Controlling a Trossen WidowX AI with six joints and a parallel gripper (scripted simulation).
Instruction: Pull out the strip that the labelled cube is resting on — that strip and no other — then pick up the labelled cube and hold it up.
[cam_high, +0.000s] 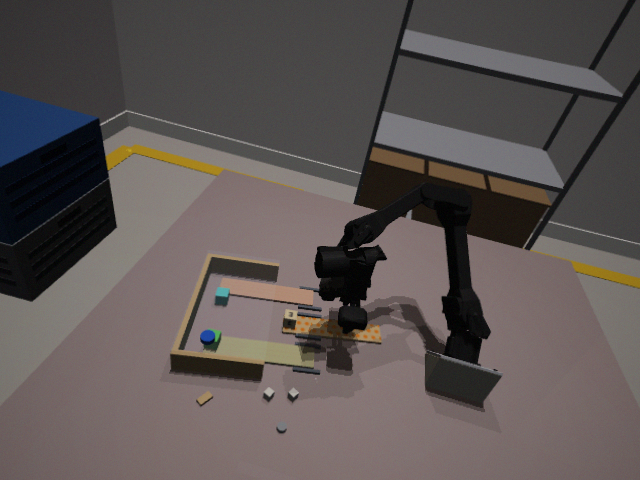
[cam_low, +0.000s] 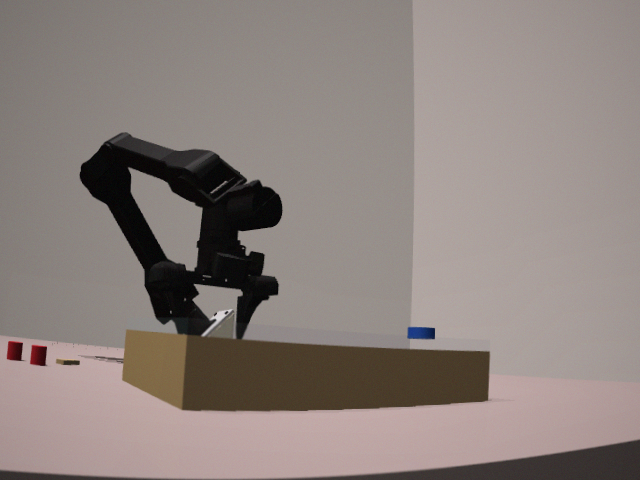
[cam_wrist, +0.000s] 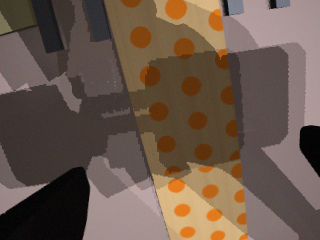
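Right now the dotted strip is 5 cm below my gripper tip and 2 cm ahead of it. From my gripper tip the other things lie so: labelled cube 13 cm ahead, 3 cm below, 1 cm to the left; then grey disc 27 cm to the left, 10 cm ahead, 5 cm below; then blue disc 29 cm ahead, 15 cm to the left, 2 cm above.
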